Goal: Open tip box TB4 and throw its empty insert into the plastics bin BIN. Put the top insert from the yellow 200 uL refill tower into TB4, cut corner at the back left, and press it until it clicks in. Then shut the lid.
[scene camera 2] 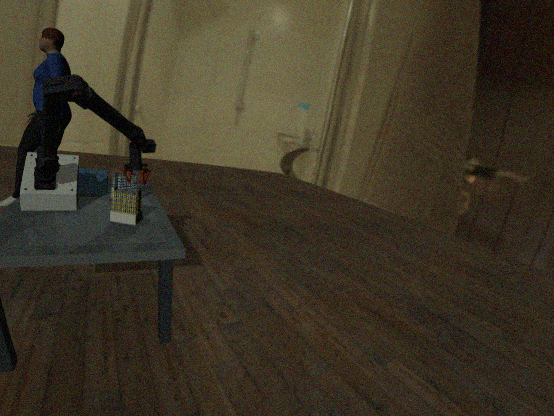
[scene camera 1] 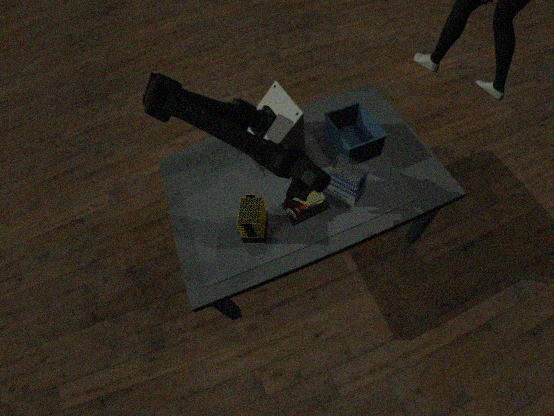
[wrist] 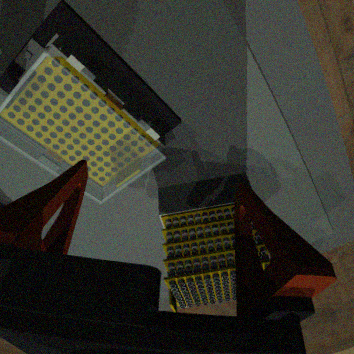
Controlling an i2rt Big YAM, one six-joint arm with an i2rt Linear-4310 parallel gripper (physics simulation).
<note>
My gripper (wrist: 163,177) is open, holding nothing. Also in view: a blue-white tip tower (scene camera 1: 349,177). Further things: a tip box TB4 (wrist: 75,98).
</note>
